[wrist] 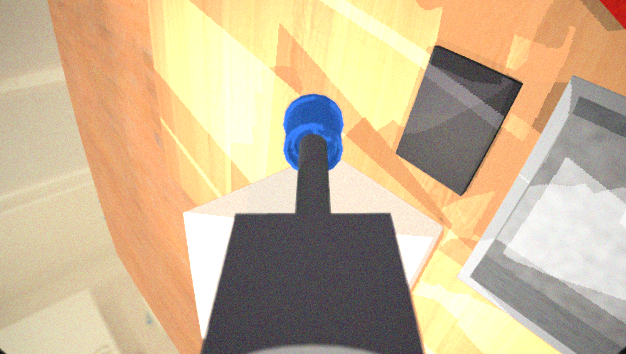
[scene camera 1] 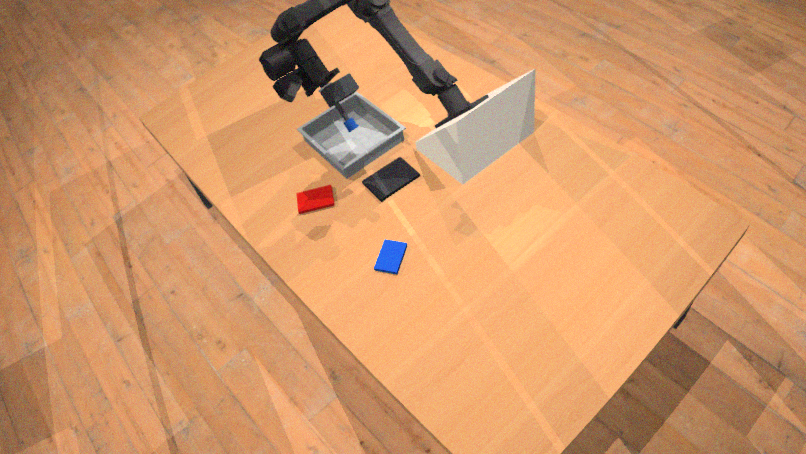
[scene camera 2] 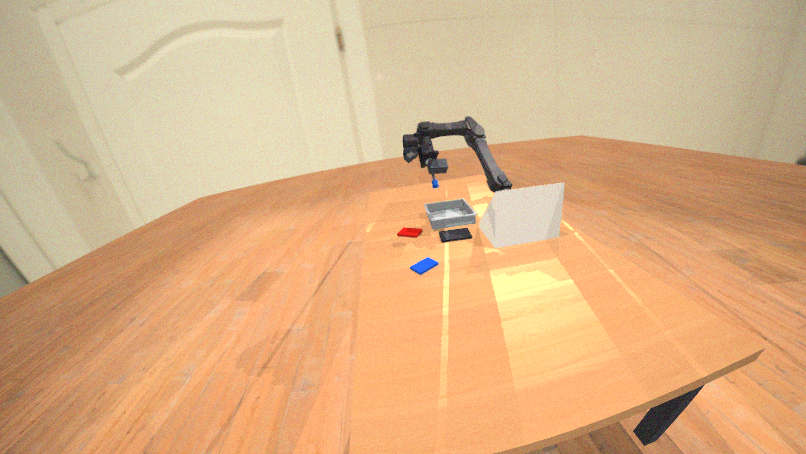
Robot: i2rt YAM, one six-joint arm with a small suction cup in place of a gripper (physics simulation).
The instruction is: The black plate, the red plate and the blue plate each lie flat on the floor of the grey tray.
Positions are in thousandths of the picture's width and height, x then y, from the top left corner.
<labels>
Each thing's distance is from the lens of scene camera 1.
my suction cup (scene camera 1: 435, 274): 140 cm
black plate (scene camera 1: 489, 389): 158 cm
The marked spots on the black plate and my suction cup are 25 cm apart.
</labels>
